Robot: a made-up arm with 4 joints.
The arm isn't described. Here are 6 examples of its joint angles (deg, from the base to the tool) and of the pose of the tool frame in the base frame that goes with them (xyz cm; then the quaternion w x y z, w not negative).
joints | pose
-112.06 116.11 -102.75 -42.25 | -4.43 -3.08 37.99 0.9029 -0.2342 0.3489 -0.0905
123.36 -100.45 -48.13 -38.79 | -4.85 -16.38 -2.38 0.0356 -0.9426 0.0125 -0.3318
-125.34 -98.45 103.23 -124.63 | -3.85 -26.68 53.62 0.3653 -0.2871 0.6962 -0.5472
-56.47 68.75 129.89 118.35 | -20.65 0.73 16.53 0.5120 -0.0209 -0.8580 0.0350
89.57 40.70 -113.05 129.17 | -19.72 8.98 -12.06 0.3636 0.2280 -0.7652 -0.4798
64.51 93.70 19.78 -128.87 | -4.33 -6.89 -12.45 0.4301 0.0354 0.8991 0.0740
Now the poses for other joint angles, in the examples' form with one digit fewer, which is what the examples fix.
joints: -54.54 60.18 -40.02 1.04
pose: -11.1 16.6 22.9 0.219 0.976 -0.002 -0.009
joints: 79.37 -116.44 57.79 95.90
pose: -21.5 4.5 -20.1 0.401 0.536 -0.445 -0.595
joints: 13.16 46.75 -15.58 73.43
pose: -20.9 12.9 5.0 0.729 0.334 -0.544 -0.249
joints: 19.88 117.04 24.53 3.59
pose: -11.5 4.6 -4.4 0.805 0.592 -0.025 -0.019
